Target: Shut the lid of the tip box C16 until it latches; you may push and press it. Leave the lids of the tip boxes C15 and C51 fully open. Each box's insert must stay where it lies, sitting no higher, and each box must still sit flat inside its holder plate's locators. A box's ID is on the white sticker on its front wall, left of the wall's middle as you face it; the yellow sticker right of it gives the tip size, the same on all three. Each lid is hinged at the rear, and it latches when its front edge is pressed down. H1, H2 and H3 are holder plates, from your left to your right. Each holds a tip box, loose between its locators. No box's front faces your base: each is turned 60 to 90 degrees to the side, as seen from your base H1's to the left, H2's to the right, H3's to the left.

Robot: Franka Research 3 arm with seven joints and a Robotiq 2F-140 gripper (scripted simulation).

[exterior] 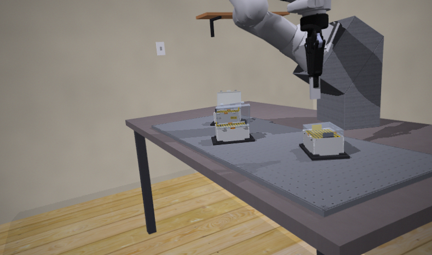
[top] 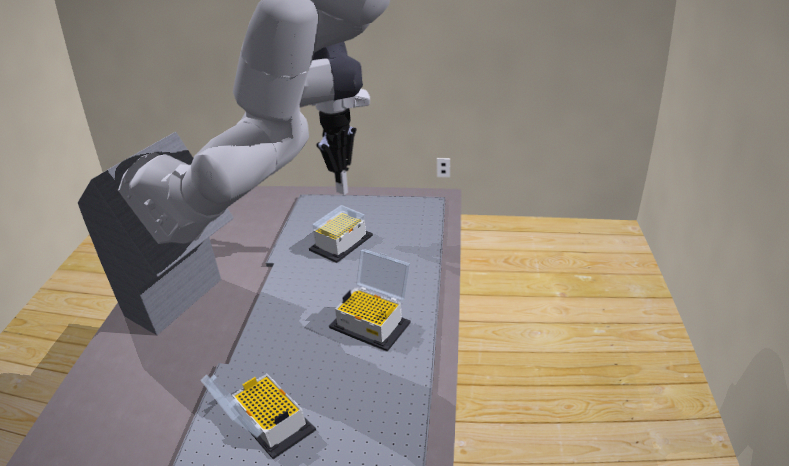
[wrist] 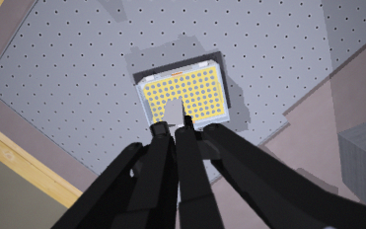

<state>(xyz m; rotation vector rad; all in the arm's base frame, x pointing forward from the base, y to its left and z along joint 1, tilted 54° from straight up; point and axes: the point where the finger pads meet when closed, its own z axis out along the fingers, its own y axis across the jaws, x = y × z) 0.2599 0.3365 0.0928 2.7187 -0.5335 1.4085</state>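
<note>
The tip box is 15 cm below my hand, 2 cm behind it and 1 cm to the left of it.
</note>
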